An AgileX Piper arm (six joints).
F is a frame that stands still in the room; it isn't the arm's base.
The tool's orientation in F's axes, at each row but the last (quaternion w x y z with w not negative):
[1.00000, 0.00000, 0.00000, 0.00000]
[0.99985, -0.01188, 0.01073, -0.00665]
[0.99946, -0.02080, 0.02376, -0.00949]
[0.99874, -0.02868, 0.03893, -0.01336]
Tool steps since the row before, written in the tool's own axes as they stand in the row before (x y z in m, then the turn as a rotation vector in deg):
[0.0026, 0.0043, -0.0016, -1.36, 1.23, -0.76]
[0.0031, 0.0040, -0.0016, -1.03, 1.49, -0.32]
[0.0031, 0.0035, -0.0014, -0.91, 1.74, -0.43]
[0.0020, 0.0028, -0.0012, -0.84, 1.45, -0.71]
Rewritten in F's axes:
[0.0026, 0.0043, -0.0016, -1.36, 1.23, -0.76]
[0.0031, 0.0039, -0.0018, -1.02, 1.50, -0.33]
[0.0031, 0.0034, -0.0017, -0.90, 1.74, -0.46]
[0.0020, 0.0027, -0.0015, -0.86, 1.43, -0.73]

